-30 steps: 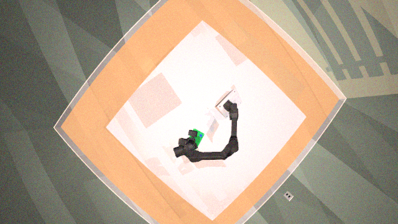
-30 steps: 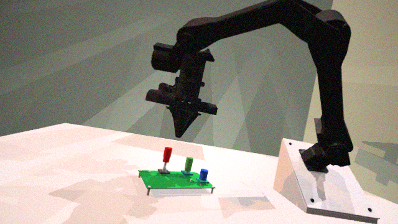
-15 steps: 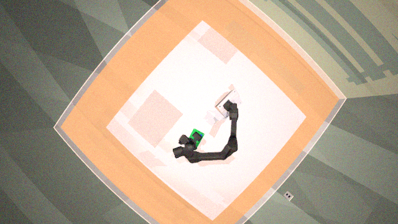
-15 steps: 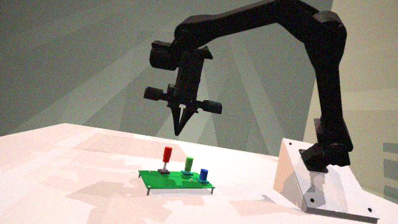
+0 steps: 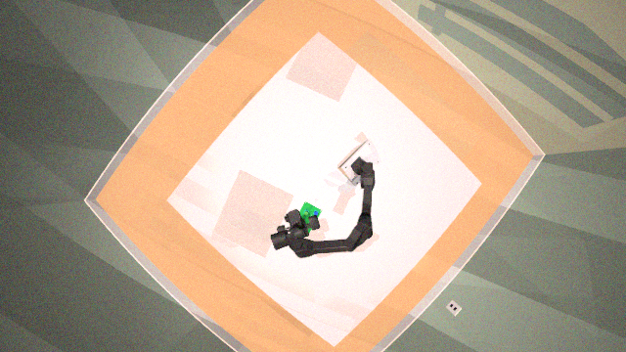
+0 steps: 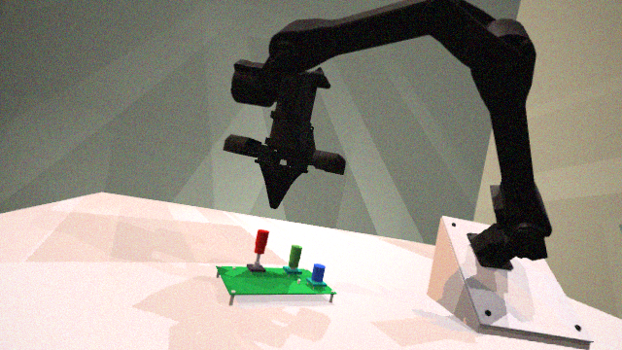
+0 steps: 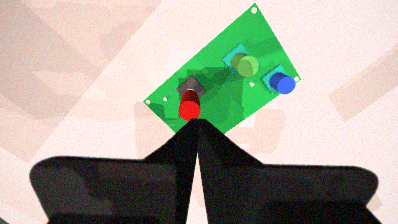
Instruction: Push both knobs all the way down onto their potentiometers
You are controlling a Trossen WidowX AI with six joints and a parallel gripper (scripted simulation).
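The red knob lies 60 mm below my gripper tip and 10 mm ahead of it. The rest, counted from my gripper tip: green knob: 70 mm below, 50 mm behind, 10 mm to the right.
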